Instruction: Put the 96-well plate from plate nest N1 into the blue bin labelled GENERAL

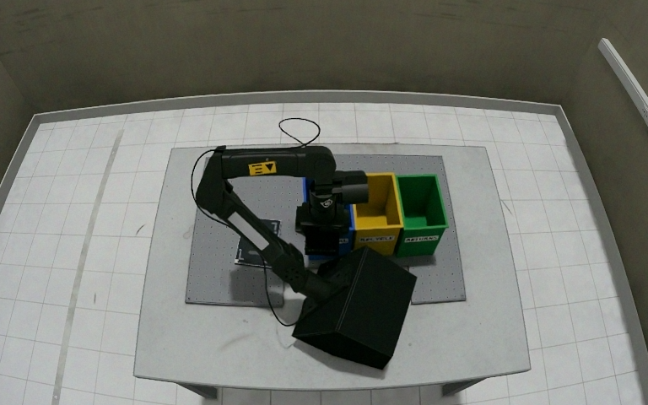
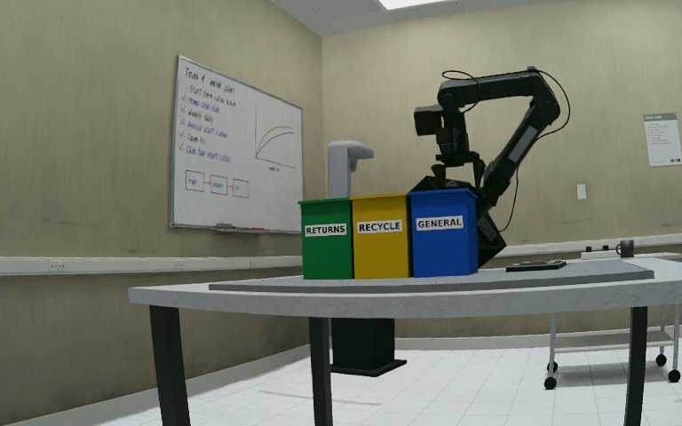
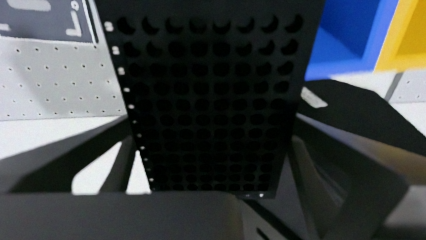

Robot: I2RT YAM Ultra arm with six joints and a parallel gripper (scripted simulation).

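The blue general bin is 11 cm ahead of my hand and 11 cm below it. Round my hand: yellow recycle bin (13 cm ahead, 13 cm to the right, 11 cm below); plate nest N1 (5 cm ahead, 20 cm to the left, 19 cm below); black 96-well plate (1 cm ahead).
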